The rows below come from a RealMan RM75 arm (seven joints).
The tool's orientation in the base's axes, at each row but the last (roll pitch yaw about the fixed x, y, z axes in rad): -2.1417, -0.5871, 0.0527; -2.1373, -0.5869, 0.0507; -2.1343, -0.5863, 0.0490; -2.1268, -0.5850, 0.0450; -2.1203, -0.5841, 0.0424; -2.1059, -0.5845, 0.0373; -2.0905, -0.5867, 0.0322; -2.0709, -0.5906, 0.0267; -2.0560, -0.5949, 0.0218; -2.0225, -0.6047, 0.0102
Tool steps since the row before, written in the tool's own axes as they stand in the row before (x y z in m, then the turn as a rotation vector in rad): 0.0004, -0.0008, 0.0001, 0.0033, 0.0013, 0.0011; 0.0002, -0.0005, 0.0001, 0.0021, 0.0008, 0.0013; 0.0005, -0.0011, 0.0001, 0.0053, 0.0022, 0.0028; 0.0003, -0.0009, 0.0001, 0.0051, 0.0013, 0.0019; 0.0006, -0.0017, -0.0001, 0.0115, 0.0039, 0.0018; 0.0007, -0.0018, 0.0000, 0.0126, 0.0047, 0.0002; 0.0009, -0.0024, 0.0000, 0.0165, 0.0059, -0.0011; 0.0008, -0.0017, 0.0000, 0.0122, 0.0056, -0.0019; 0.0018, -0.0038, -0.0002, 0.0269, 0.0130, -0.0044; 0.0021, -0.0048, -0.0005, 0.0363, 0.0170, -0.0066
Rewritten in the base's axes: 0.0000, 0.0005, 0.0007, 0.0037, 0.0004, 0.0004; -0.0001, 0.0004, 0.0004, 0.0025, 0.0008, 0.0000; -0.0001, 0.0007, 0.0010, 0.0062, 0.0015, 0.0001; -0.0002, 0.0006, 0.0008, 0.0054, 0.0012, 0.0011; -0.0004, 0.0008, 0.0016, 0.0120, 0.0000, 0.0028; -0.0003, 0.0009, 0.0017, 0.0129, -0.0017, 0.0035; -0.0004, 0.0012, 0.0022, 0.0164, -0.0034, 0.0053; -0.0002, 0.0008, 0.0017, 0.0125, -0.0040, 0.0035; -0.0005, 0.0016, 0.0039, 0.0278, -0.0094, 0.0073; -0.0009, 0.0016, 0.0049, 0.0371, -0.0130, 0.0104
